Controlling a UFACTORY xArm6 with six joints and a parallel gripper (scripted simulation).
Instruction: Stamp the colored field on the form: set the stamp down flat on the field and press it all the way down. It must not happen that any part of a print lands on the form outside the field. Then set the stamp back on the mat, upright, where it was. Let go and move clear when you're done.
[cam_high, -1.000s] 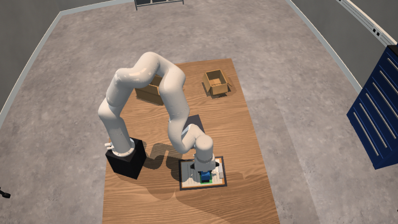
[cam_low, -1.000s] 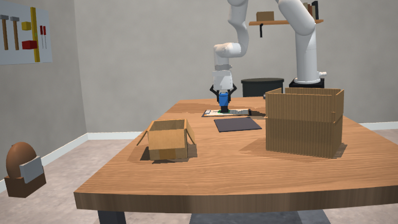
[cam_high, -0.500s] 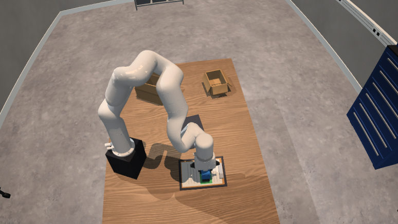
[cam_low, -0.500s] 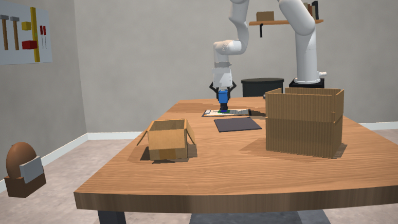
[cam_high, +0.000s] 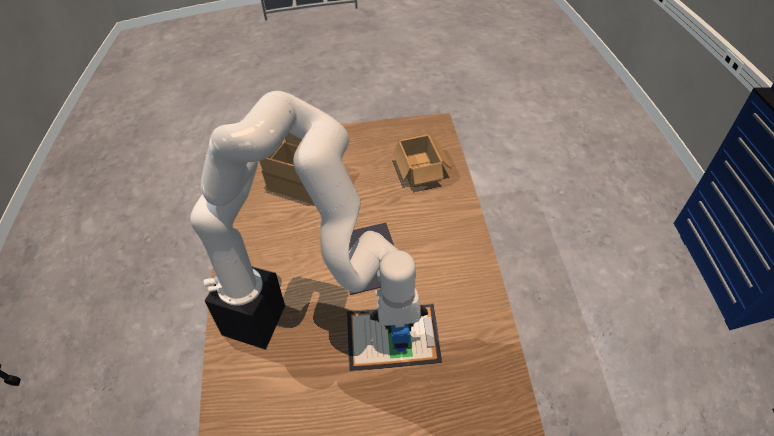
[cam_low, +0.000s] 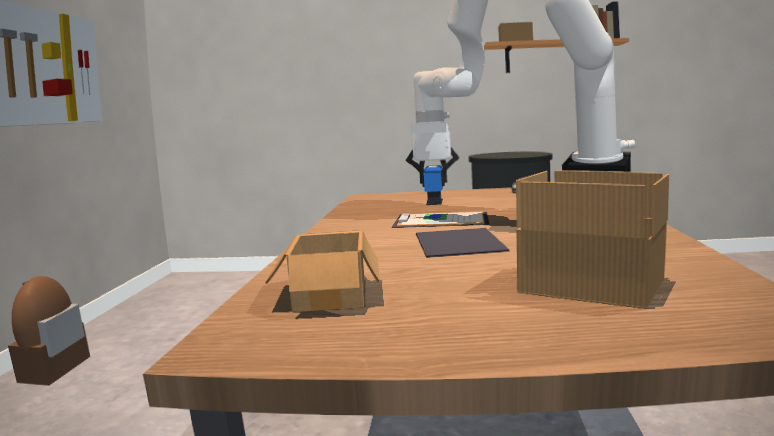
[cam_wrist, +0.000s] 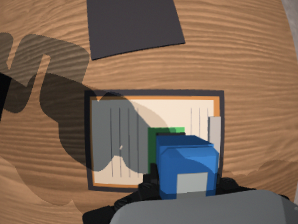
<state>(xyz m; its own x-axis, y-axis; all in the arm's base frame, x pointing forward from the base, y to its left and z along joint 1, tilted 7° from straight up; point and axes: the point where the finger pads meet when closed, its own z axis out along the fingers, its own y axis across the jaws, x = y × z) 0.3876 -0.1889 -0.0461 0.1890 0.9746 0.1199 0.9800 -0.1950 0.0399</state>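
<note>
Now: the dark mat 1 cm behind my hand, 30 cm to the left of it and 11 cm below it. Also, from my hand: clipboard 1 cm to the left, 10 cm below; then blue stamp 2 cm below.
</note>
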